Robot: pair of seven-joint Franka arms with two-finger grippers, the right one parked.
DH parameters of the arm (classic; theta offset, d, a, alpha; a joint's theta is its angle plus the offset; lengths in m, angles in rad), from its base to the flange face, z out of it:
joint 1: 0 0.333 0 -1.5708
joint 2: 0 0 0 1.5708
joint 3: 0 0.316 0.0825 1.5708
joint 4: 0 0 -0.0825 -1.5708
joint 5: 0 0.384 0 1.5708
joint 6: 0 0 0.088 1.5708
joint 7: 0 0.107 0 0
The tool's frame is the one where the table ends.
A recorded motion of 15 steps. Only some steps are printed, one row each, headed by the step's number.
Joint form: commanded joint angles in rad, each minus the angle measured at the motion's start. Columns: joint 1, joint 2, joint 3, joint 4, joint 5, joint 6, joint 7.
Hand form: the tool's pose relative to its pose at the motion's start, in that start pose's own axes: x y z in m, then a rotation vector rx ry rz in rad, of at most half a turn. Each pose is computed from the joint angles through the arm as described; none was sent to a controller.
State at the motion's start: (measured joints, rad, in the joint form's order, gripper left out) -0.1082 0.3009 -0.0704 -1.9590 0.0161 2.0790 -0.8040
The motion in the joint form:
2: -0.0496 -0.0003 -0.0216 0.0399 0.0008 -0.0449 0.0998
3: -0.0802 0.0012 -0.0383 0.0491 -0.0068 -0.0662 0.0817
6: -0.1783 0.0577 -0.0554 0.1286 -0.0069 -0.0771 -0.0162
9: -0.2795 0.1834 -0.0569 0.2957 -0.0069 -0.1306 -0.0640
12: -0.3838 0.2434 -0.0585 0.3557 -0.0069 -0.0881 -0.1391
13: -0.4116 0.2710 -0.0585 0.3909 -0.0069 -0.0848 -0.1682
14: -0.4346 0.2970 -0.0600 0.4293 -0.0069 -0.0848 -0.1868
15: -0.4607 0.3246 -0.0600 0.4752 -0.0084 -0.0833 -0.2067
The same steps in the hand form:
2: -0.0279 0.0307 -0.0146 0.0088 0.0015 0.1698
3: -0.0499 0.0483 -0.0158 0.0168 -0.0105 0.1949
6: -0.0941 0.1039 -0.0163 0.0157 0.0031 0.2091
9: -0.1293 0.1667 -0.0085 0.0304 -0.0035 0.2580
12: -0.1832 0.2124 0.0035 0.0036 0.0240 0.2849
13: -0.1968 0.2267 0.0065 -0.0045 0.0291 0.2819
14: -0.2088 0.2399 0.0071 -0.0148 0.0335 0.2859
15: -0.2221 0.2546 0.0055 -0.0320 0.0398 0.2897

